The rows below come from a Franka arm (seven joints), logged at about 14 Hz.
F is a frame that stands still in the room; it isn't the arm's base.
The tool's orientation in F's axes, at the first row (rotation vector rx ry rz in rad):
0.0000 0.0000 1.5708
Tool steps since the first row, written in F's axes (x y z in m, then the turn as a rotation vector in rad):
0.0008 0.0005 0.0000 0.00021 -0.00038 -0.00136
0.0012 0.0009 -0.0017 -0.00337 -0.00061 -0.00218
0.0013 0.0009 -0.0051 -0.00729 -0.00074 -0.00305
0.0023 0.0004 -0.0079 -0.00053 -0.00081 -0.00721
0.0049 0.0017 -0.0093 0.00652 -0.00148 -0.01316
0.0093 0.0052 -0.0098 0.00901 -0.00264 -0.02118
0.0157 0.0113 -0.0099 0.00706 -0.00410 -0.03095
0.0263 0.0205 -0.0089 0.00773 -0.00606 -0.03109
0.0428 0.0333 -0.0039 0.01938 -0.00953 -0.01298
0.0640 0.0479 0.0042 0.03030 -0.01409 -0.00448
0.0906 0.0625 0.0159 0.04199 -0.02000 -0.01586
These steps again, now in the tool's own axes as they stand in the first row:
0.0005 -0.0008 0.0000 -0.00038 -0.00021 -0.00136
0.0009 -0.0012 -0.0017 -0.00061 0.00337 -0.00218
0.0009 -0.0013 -0.0051 -0.00074 0.00729 -0.00305
0.0004 -0.0023 -0.0079 -0.00081 0.00053 -0.00721
0.0017 -0.0049 -0.0093 -0.00148 -0.00652 -0.01316
0.0052 -0.0093 -0.0098 -0.00264 -0.00901 -0.02118
0.0113 -0.0157 -0.0099 -0.00410 -0.00706 -0.03095
0.0205 -0.0263 -0.0089 -0.00606 -0.00773 -0.03109
0.0333 -0.0428 -0.0039 -0.00953 -0.01938 -0.01298
0.0479 -0.0640 0.0042 -0.01409 -0.03030 -0.00448
0.0625 -0.0906 0.0159 -0.02000 -0.04199 -0.01586

